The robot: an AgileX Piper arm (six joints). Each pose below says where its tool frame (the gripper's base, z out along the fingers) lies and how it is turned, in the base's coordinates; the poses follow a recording.
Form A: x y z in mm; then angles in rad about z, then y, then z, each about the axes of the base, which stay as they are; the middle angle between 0 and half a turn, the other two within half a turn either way.
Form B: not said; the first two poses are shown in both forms.
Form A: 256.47, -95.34, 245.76, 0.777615, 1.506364, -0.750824
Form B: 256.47, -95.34, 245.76, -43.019, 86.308, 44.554
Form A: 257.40, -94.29, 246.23, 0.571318, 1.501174, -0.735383
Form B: 257.40, -94.29, 246.23, -42.134, 86.011, 32.734
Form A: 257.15, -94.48, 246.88, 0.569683, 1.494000, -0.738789
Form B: 257.15, -94.48, 246.88, -42.329, 85.600, 32.640
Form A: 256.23, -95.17, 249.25, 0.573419, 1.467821, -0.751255
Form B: 256.23, -95.17, 249.25, -43.044, 84.100, 32.854
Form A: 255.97, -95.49, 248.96, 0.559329, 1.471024, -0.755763
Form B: 255.97, -95.49, 248.96, -43.302, 84.283, 32.047
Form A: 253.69, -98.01, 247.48, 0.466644, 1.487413, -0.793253
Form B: 253.69, -98.01, 247.48, -45.450, 85.222, 26.737
